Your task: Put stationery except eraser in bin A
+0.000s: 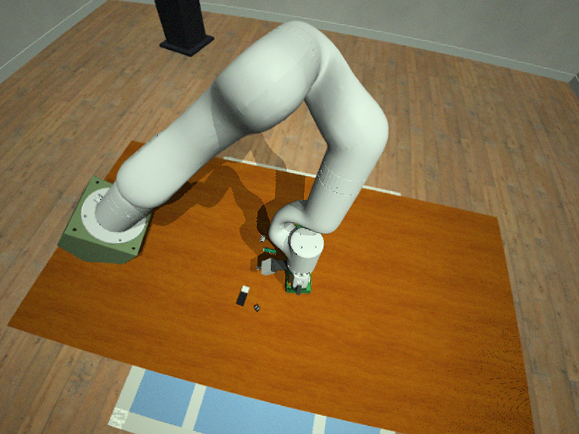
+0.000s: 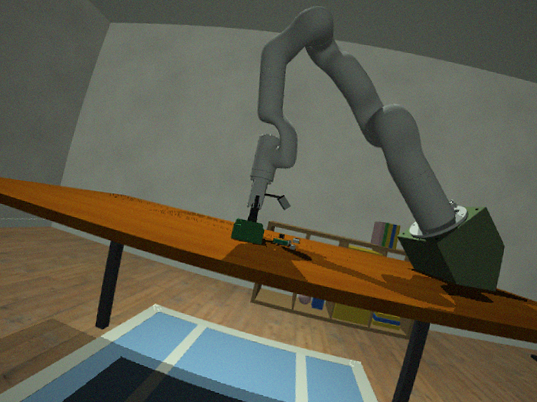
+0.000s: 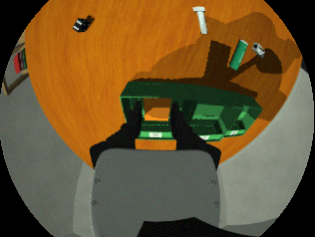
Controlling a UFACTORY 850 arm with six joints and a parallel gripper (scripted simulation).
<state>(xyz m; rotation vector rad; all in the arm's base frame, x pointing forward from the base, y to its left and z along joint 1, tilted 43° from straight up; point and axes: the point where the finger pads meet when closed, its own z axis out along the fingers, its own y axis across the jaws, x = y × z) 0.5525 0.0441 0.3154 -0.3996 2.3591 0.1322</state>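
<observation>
My gripper is now 30 mm above the orange pad. From my hand the other things lie so: green bin 30 mm behind, 80 mm to the left, 20 mm below; white bolt 140 mm behind, 20 mm to the right, 30 mm below; green cylinder 140 mm behind, 60 mm to the left, 30 mm below.
</observation>
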